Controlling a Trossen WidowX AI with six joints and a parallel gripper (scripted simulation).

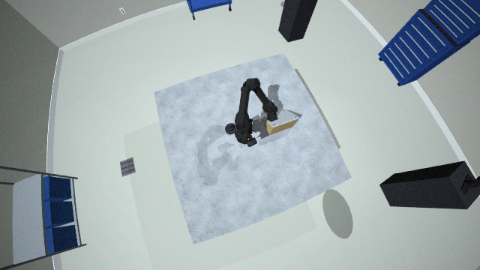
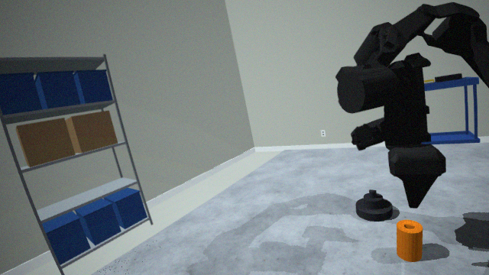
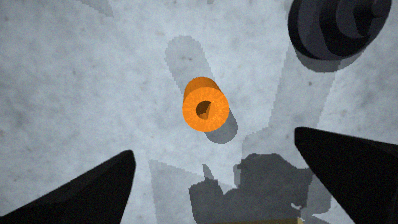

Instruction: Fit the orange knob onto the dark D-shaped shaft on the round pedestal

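My gripper tip is 9 cm above the orange knob. From my gripper tip the other things lie so: pedestal: 14 cm to the right, 9 cm below, 7 cm ahead.
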